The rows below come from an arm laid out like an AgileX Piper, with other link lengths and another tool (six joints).
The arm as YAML. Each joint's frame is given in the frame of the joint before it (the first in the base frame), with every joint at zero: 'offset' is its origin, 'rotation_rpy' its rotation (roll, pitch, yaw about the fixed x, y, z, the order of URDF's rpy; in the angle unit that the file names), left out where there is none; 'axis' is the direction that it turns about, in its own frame. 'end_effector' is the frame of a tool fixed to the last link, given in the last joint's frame.
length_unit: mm
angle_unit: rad
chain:
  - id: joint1
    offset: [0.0, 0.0, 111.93]
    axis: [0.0, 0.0, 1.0]
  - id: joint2
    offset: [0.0, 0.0, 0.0]
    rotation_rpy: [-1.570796, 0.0, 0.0]
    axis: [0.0, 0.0, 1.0]
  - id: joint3
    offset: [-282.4, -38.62, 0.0]
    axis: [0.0, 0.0, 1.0]
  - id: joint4
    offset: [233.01, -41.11, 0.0]
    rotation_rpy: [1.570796, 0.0, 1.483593]
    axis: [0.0, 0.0, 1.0]
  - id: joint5
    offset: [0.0, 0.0, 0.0]
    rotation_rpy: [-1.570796, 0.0, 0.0]
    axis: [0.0, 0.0, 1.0]
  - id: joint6
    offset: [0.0, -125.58, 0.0]
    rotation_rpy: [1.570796, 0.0, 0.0]
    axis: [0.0, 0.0, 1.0]
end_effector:
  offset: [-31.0, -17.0, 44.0]
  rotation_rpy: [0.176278, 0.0, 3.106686]
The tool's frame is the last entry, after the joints.
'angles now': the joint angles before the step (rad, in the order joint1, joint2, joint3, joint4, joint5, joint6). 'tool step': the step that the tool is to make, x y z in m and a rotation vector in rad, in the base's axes. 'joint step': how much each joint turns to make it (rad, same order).
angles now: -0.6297, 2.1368, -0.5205, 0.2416, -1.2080, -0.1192
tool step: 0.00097, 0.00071, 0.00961, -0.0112, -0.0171, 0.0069
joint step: 0.0000, -0.0301, 0.0036, -0.0068, 0.0062, -0.0001
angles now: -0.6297, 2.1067, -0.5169, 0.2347, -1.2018, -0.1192
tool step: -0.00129, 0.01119, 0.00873, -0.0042, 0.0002, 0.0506
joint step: -0.0001, -0.0470, 0.0446, -0.0508, 0.0001, 0.0000
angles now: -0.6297, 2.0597, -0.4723, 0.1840, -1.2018, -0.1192
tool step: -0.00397, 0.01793, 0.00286, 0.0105, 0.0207, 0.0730
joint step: -0.0001, -0.0456, 0.0685, -0.0734, 0.0001, 0.0007
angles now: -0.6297, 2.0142, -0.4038, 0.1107, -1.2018, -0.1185
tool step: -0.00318, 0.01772, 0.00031, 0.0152, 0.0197, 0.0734
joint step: 0.0000, -0.0347, 0.0599, -0.0746, 0.0000, 0.0035
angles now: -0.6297, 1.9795, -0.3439, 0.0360, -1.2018, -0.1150
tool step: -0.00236, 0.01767, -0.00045, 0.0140, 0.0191, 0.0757
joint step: 0.0000, -0.0287, 0.0523, -0.0760, 0.0000, 0.0009
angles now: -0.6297, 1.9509, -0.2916, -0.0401, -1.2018, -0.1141
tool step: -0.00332, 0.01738, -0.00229, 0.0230, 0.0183, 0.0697
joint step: -0.0001, -0.0218, 0.0496, -0.0725, 0.0000, 0.0073
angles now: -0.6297, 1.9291, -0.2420, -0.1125, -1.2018, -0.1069
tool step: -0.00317, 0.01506, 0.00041, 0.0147, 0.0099, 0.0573
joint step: 0.0029, -0.0254, 0.0415, -0.0562, 0.0000, 0.0044
